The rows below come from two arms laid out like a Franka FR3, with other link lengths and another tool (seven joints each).
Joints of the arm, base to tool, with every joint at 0 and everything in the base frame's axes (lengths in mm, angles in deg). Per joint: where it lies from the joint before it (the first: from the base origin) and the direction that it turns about. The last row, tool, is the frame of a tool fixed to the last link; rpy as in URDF.
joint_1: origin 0 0 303.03 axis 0 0 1
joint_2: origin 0 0 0 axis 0 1 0
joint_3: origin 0 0 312.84 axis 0 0 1
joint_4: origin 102.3 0 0 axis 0 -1 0
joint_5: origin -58.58 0 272.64 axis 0 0 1
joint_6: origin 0 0 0 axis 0 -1 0
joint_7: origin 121.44 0 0 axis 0 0 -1
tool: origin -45 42 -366.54 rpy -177.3 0 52.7
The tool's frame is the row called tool.
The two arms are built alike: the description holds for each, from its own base.
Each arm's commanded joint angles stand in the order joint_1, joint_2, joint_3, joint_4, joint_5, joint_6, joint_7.
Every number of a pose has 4 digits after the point.
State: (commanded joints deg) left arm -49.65 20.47 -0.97 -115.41 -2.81 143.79 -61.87; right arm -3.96 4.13 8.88 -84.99 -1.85 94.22 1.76
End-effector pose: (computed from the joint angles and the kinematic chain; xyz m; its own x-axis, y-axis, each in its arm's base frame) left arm 0.3273 -0.4442 0.0521 0.4066 0.9088 -0.0933 0.9134 -0.4024 0.0610; right arm 0.5018 0.0747 0.3118 0.5594 0.8280 0.0401 0.8273 -0.5606 0.0360
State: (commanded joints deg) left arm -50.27 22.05 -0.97 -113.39 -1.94 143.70 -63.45; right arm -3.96 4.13 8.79 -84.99 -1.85 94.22 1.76
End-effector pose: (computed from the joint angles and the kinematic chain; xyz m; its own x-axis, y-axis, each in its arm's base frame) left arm 0.3298 -0.4555 0.0486 0.4021 0.9111 -0.0901 0.9152 -0.3971 0.0686; right arm 0.5019 0.0740 0.3118 0.5607 0.8271 0.0400 0.8264 -0.5619 0.0361
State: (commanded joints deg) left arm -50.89 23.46 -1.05 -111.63 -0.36 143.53 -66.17; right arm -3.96 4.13 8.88 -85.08 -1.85 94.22 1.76
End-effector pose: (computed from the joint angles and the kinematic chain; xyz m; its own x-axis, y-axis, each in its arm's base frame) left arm 0.3310 -0.4653 0.0448 0.3889 0.9177 -0.0811 0.9205 -0.3833 0.0761; right arm 0.5013 0.0747 0.3112 0.5594 0.8280 0.0391 0.8273 -0.5606 0.0348
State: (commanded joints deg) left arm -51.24 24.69 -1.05 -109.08 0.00 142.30 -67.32; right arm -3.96 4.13 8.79 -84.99 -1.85 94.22 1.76
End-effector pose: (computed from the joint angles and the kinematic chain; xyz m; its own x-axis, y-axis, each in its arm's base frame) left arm 0.3340 -0.4750 0.0457 0.3803 0.9213 -0.0809 0.9239 -0.3746 0.0779; right arm 0.5019 0.0740 0.3118 0.5607 0.8271 0.0400 0.8264 -0.5619 0.0361
